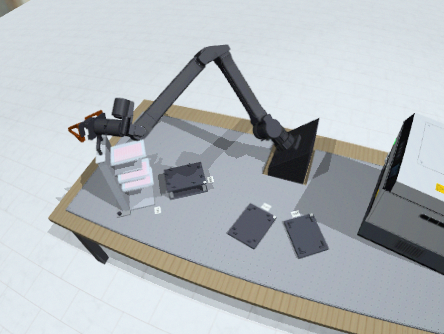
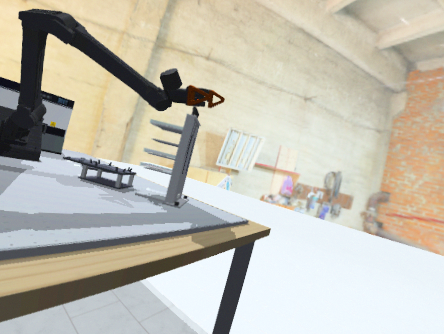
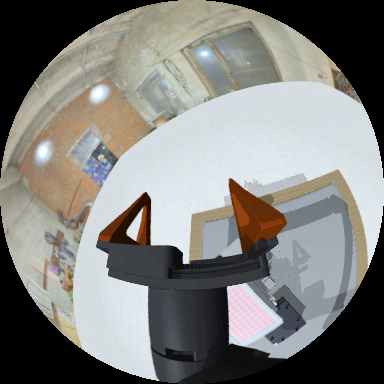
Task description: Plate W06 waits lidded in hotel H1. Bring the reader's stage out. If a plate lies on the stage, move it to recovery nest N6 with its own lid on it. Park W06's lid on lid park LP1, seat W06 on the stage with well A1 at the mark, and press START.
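Places are measured from the arm's base along level axes (x ahead, y left, z up), in metres.
Where they show: gripper, fingertip midpoint: (image 1: pixel 76 124) (image 2: pixel 217 98) (image 3: pixel 186 188); arm's base, link origin: (image 1: pixel 288 146) (image 2: pixel 15 132).
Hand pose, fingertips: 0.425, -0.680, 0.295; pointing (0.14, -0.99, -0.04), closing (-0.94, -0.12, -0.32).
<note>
Each offset is from my fingertips to the top centre of the thing, as dx, dy, dz. "pt": to the spot under its first point.
My gripper (image 1: pixel 82 124) (image 2: pixel 206 98) (image 3: pixel 186 188) is open and empty, its orange fingers level just above the top of the plate hotel. The hotel's grey column (image 1: pixel 114 180) (image 2: pixel 181 162) stands near the table's end, with a dark handle @(pt -0.018, +0.069, -0.058) (image 2: pixel 195 112) on top, close under the gripper. A pink-and-white plate @(-0.038, +0.170, -0.115) (image 1: pixel 128 151) (image 3: pixel 252 315) lies on the hotel's top shelf; more pink plates @(-0.037, +0.162, -0.277) (image 1: pixel 137 185) lie on shelves below. Which is W06 cannot be told. The reader @(-0.310, +1.267, -0.039) (image 1: pixel 412 227) (image 2: pixel 56 140) stands at the table's other end; no extended stage shows.
A raised dark stand (image 1: pixel 185 175) (image 2: pixel 107 170) (image 3: pixel 287 322) is beside the hotel. Two flat dark pads @(pt -0.052, +0.646, -0.382) (image 1: pixel 251 226) @(pt -0.081, +0.856, -0.380) (image 1: pixel 306 236) lie between it and the reader, their labels too small to read. The arm's black base (image 1: pixel 295 160) stands near the table's far edge.
</note>
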